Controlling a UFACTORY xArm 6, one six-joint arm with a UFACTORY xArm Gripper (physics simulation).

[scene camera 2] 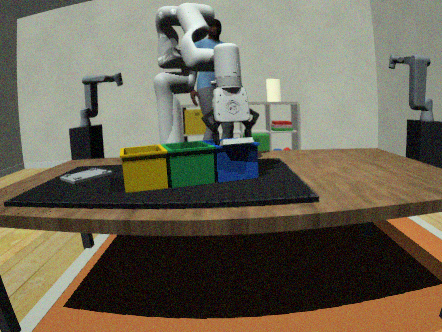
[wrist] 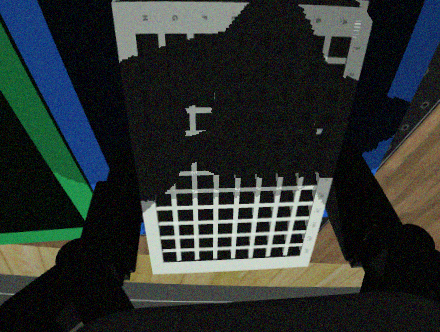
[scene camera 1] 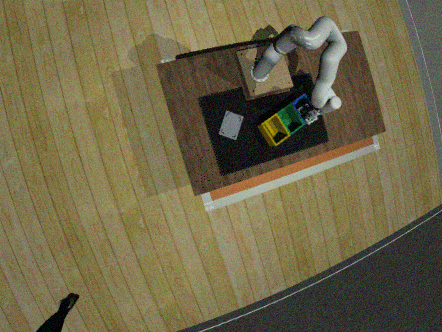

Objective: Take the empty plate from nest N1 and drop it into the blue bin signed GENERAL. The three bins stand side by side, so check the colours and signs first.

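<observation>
My gripper is shut on a white plate with a grid of wells. The plate is roughly level, at about rim height over the blue bin; whether it touches the rim I cannot tell. Much of the plate is in dark shadow in the wrist view. The blue bin stands at one end of the row, next to the green bin, then the yellow bin. No sign is readable. A flat grey nest lies apart from the bins; its label is unreadable.
The bins and nest are on a black mat on the wooden table. The arm's base stands on a light wooden board. A person and a shelf unit are behind the table.
</observation>
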